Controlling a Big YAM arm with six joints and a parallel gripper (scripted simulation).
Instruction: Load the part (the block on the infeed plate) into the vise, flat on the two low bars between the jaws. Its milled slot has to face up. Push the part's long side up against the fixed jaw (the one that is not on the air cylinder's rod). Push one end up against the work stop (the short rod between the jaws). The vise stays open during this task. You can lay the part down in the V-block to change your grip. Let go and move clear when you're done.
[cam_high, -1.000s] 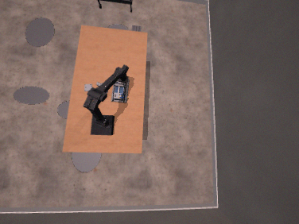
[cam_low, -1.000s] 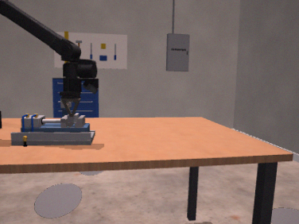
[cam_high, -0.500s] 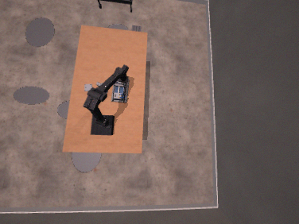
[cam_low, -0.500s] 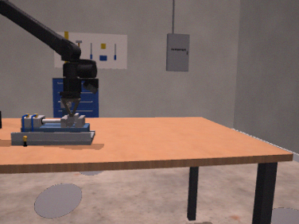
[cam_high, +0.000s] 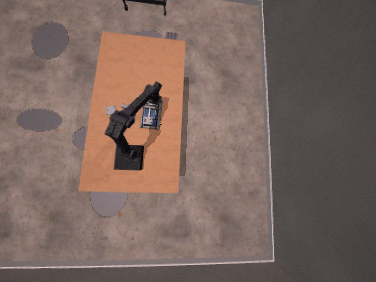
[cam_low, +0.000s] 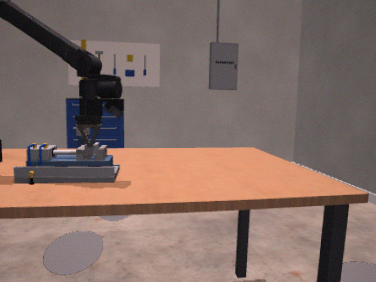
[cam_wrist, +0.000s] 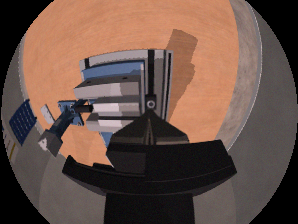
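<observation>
Right now the grey part is 40 mm to the left of my hand and 10 mm below it. Round my hand: vise (80 mm behind, 60 mm to the left, 70 mm below).
</observation>
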